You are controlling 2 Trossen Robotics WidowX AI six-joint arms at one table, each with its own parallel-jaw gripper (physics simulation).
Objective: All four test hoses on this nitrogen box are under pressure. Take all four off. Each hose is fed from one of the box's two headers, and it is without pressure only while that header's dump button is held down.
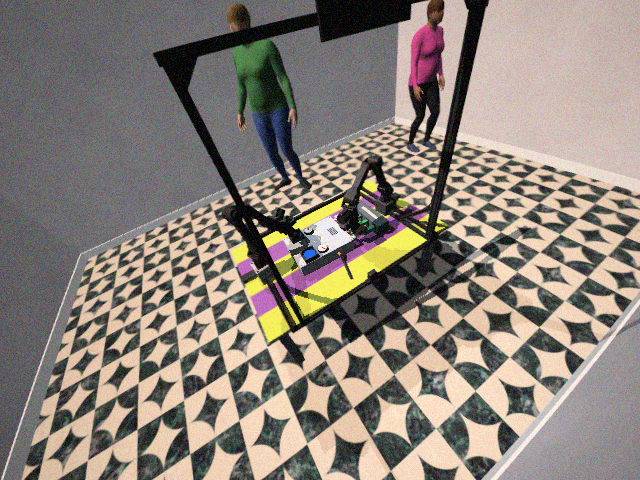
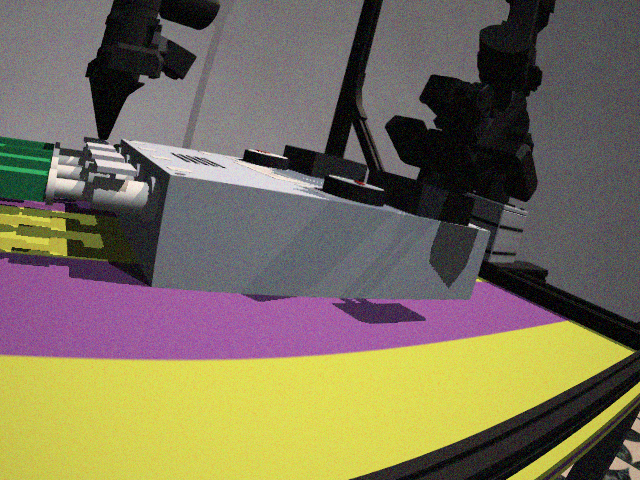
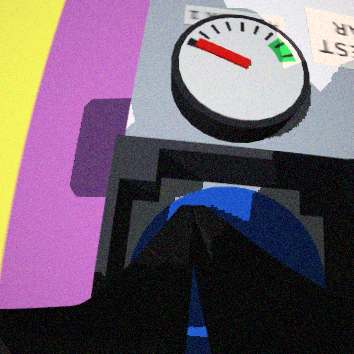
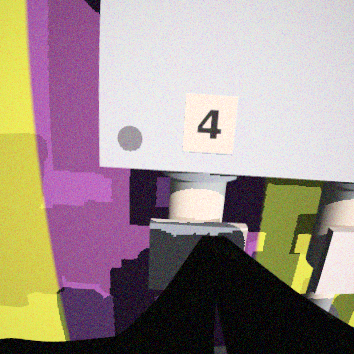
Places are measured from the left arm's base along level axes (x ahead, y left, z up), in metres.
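Where they show: left gripper, fingertip midpoint: (image 2: 413, 205) (image 3: 190, 216); right gripper, fingertip midpoint: (image 1: 353, 233) (image 2: 102, 139) (image 4: 211, 246); left arm's base at its link origin: (image 1: 261, 263) (image 2: 491, 200); right arm's base at its link origin: (image 1: 385, 199).
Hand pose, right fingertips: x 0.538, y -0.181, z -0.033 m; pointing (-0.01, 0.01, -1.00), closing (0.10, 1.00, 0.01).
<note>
Each offset is from my right fingertips to the top centre of the thing. "pt": to the spot under its first point. Level surfaces: height alone.
The grey nitrogen box (image 1: 341, 239) (image 2: 294, 248) (image 4: 211, 53) lies on the striped mat @[dz -0.079 m] (image 1: 347, 281). My left gripper (image 3: 190, 216) (image 1: 296, 234) (image 2: 449, 210) is shut, and its tips rest on a blue dump button @[dz +0.005, dx -0.266, dy +0.237 m] (image 3: 228, 201) in a dark frame. The gauge @[pt dz +0.016, dx -0.187, dy +0.225 m] (image 3: 242, 74) just beyond it has its red needle at the low end, away from the green zone. My right gripper (image 4: 211, 246) (image 2: 104, 130) (image 1: 348, 221) is shut and empty. It hangs just above the grey connector block @[pt dz -0.002, dx +0.003, dy -0.016 m] (image 4: 168, 253) of the hose at port 4 (image 4: 210, 123), which is plugged in. A neighbouring hose @[pt dz -0.002, dx +0.010, dy +0.050 m] (image 4: 337, 253) is also plugged in.
A second blue button @[dz +0.017, dx -0.294, dy +0.050 m] (image 1: 310, 253) and a second gauge @[pt dz +0.016, dx -0.210, dy +0.026 m] (image 1: 323, 248) sit on the box top. A black gantry frame (image 1: 456, 119) stands over the table. Two people, one in green (image 1: 263, 90) and one in pink (image 1: 428, 57), stand behind it.
</note>
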